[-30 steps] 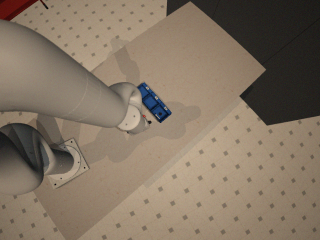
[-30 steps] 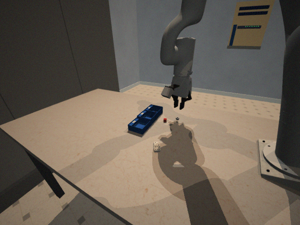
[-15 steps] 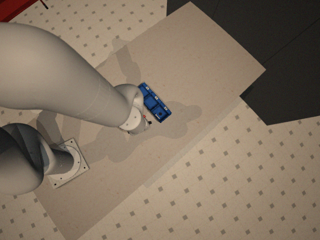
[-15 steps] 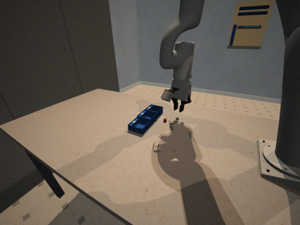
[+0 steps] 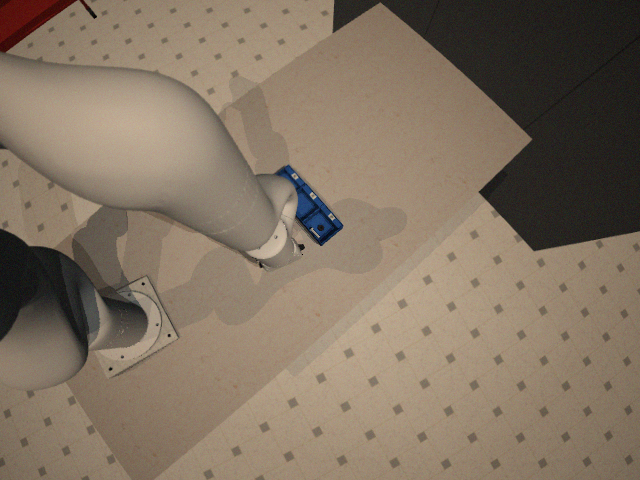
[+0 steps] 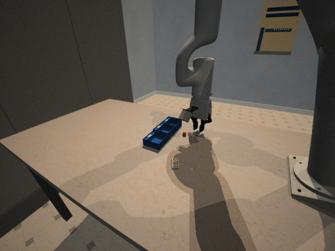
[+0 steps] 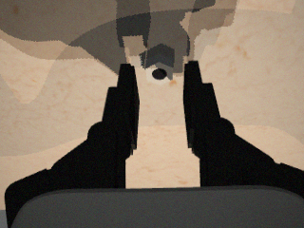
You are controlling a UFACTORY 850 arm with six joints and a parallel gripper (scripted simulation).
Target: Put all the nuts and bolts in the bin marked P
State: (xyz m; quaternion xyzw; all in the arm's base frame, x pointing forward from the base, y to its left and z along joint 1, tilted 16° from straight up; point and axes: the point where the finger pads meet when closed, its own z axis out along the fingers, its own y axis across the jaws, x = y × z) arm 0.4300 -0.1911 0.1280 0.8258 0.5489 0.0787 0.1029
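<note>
Right now the grey nut is 3 cm below my hand. Round my hand: red die 6 cm ahead, 5 cm to the left, 3 cm below; then black nut 14 cm ahead, 2 cm below, 1 cm to the right; then grey bolt 12 cm ahead, 2 cm below, 1 cm to the right.
</note>
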